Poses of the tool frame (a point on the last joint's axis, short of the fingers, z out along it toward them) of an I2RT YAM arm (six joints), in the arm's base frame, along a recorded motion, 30 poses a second.
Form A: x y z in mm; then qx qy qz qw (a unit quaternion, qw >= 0).
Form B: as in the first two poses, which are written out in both.
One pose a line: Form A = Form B
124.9 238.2 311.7 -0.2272 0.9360 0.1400 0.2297 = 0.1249 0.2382 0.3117 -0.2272 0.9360 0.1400 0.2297
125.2 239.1 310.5 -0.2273 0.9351 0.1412 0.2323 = 0.1252 0.2391 0.3105 -0.2273 0.9351 0.1412 0.2323
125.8 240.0 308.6 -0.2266 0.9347 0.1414 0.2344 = 0.1258 0.2400 0.3086 -0.2266 0.9347 0.1414 0.2344
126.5 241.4 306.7 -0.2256 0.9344 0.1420 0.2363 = 0.1265 0.2414 0.3067 -0.2256 0.9344 0.1420 0.2363
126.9 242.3 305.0 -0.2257 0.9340 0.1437 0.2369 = 0.1269 0.2423 0.3050 -0.2257 0.9340 0.1437 0.2369
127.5 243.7 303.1 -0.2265 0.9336 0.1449 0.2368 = 0.1275 0.2437 0.3031 -0.2265 0.9336 0.1449 0.2368
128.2 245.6 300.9 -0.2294 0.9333 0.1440 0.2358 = 0.1282 0.2456 0.3009 -0.2294 0.9333 0.1440 0.2358
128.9 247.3 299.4 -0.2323 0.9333 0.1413 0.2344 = 0.1289 0.2473 0.2994 -0.2323 0.9333 0.1413 0.2344
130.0 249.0 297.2 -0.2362 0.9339 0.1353 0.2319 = 0.1300 0.2490 0.2972 -0.2362 0.9339 0.1353 0.2319
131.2 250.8 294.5 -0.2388 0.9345 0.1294 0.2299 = 0.1312 0.2508 0.2945 -0.2388 0.9345 0.1294 0.2299
